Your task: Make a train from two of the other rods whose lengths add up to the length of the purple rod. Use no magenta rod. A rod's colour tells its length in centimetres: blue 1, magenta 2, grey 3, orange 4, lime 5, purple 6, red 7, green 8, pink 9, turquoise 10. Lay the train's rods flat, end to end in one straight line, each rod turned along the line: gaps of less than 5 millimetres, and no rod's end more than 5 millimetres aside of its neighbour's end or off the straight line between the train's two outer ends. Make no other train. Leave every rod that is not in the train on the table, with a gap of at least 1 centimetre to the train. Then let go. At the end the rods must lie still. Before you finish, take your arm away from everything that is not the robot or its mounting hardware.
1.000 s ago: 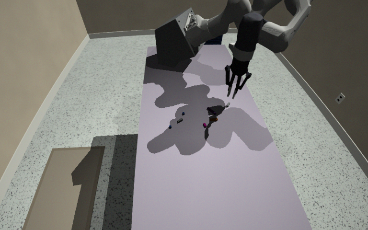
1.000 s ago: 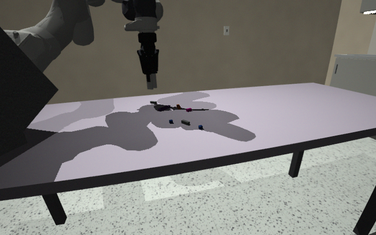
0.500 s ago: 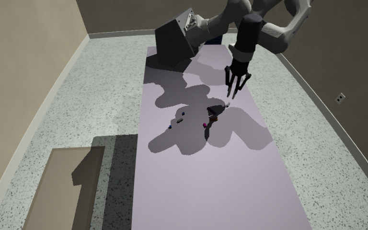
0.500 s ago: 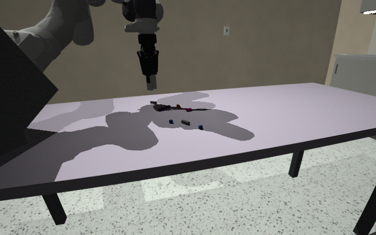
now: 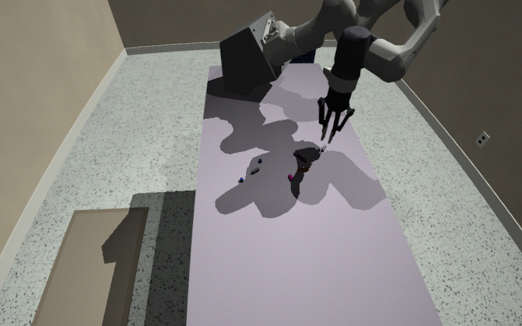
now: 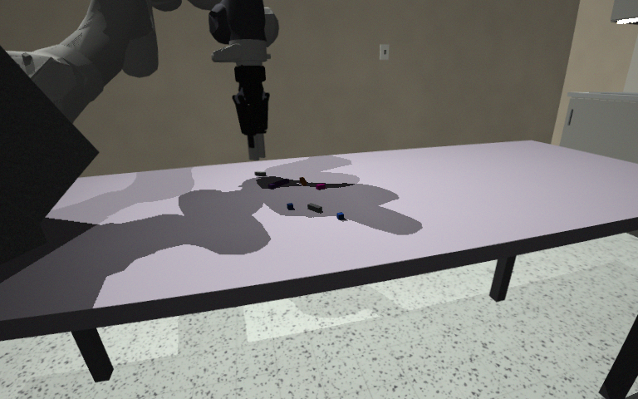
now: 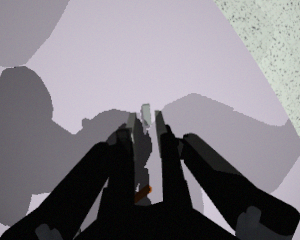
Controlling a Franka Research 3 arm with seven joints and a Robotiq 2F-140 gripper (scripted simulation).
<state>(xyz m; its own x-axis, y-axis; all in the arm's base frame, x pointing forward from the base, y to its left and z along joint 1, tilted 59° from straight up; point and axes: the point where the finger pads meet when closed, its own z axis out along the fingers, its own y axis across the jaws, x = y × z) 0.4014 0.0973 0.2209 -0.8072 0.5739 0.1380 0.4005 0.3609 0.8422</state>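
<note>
Right now the purple rod is 60 mm ahead of my hand, 100 mm to the right of it and 80 mm below it. The rest, counted from my hand: orange rod (120 mm ahead, 90 mm to the right, 80 mm below); magenta rod (160 mm ahead, 130 mm to the right, 80 mm below).
</note>
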